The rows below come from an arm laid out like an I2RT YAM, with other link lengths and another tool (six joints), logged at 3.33 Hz.
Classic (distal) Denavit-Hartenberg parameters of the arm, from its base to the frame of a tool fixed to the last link. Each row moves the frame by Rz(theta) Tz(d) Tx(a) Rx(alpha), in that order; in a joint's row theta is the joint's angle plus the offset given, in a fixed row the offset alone. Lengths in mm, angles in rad.
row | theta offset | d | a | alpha
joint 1 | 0 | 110.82 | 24.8 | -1.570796
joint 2 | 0 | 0 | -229.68 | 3.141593
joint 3 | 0.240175 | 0 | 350.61 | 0
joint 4 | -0.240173 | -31.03 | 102.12 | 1.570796
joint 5 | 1.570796 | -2.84 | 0 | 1.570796
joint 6 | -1.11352 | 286.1 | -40.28 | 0.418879
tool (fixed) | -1.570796 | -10.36 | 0 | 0
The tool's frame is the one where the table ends.
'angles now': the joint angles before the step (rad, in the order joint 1, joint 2, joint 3, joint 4, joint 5, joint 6). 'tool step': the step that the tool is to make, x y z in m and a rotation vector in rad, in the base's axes. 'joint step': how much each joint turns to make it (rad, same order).
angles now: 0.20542 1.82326 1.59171 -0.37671 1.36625 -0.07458
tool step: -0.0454 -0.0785 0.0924 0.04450 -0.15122 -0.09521
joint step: -0.13954 -0.20176 0.00007 -0.03869 -0.04991 -0.00750
